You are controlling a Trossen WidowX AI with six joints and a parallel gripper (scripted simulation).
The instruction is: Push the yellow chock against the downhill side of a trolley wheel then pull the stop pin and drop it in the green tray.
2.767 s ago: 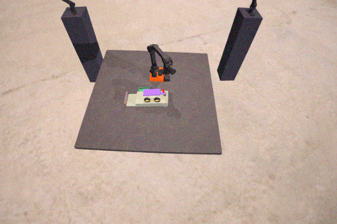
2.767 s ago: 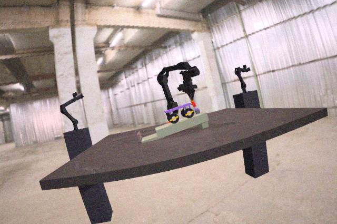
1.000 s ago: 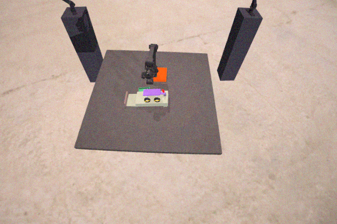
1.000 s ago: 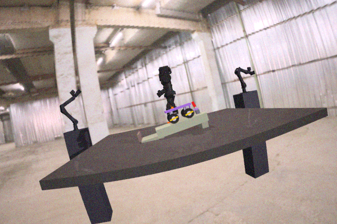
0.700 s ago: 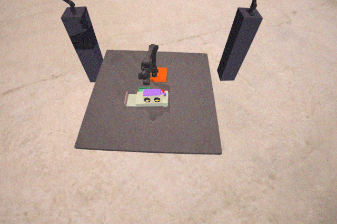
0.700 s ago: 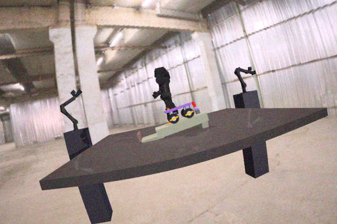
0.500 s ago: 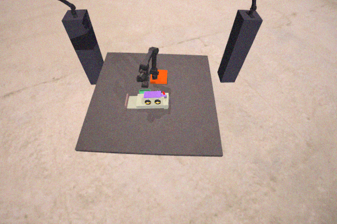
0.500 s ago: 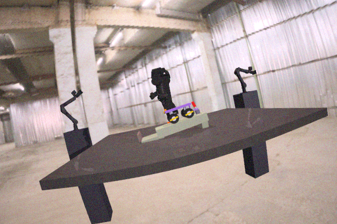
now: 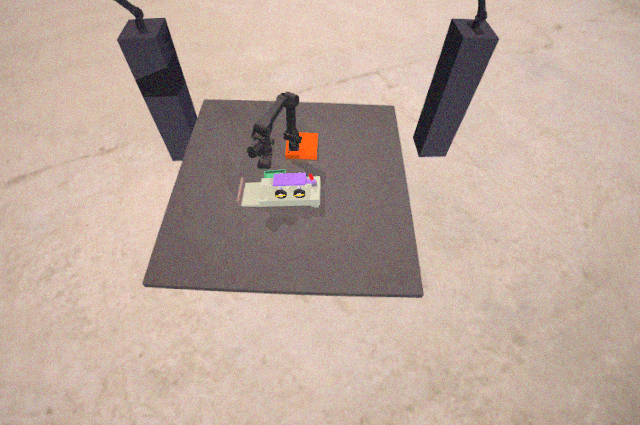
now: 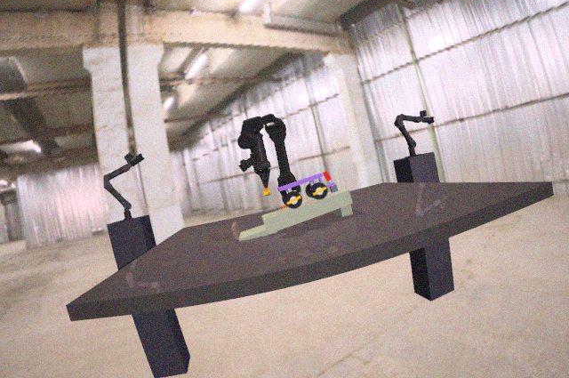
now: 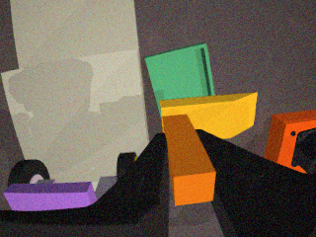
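Now: the red-headed stop pin 100 mm ahead of my gripper tip, 230 mm to the left of it and 20 mm below it. Round my gripper tip: yellow chock: 20 mm behind, 10 mm below; purple trolley: 110 mm ahead, 120 mm to the left, 40 mm below; brown bar: 80 mm ahead, 150 mm to the right, 120 mm below.
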